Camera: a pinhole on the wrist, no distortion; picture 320 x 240 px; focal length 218.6 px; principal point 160.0 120.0 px. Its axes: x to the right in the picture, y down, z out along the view. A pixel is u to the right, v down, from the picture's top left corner.
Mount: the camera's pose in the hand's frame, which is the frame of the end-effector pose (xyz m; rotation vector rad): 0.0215 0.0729 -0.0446 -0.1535 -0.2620 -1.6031
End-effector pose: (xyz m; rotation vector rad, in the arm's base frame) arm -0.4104 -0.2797 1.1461 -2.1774 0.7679 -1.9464
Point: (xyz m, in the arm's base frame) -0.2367 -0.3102 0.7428
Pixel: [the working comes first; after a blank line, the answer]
In the camera's frame: 0.0240 -0.3417 0.3151

outside the picture
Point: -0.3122 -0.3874 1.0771
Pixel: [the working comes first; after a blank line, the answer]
In the camera's frame: 0.0272 -0.0189 0.1765

194 97
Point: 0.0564 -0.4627 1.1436
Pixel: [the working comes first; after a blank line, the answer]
In the camera's frame: 0.1804 0.1184 0.4985

239 172
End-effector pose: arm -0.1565 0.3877 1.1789 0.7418 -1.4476 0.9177
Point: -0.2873 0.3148 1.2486
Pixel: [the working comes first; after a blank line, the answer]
In the camera's frame: 0.0445 0.0667 0.1631

220 209
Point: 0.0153 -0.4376 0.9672
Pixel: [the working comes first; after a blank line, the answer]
In the camera's frame: 0.7670 -0.2358 0.5143

outside the picture
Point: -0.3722 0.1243 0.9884
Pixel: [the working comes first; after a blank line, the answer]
In the camera's frame: 0.1000 -0.1826 0.3775

218 14
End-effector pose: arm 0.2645 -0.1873 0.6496 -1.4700 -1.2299 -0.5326
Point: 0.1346 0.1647 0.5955
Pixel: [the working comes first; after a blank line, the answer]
In the camera's frame: 0.2205 0.0605 0.3702

290 156
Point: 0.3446 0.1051 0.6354
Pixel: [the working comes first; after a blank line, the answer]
In the camera's frame: 0.0283 0.1315 0.2850

182 221
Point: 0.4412 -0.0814 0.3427
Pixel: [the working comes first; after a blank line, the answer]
In the camera's frame: -0.1688 -0.1680 0.2490

outside the picture
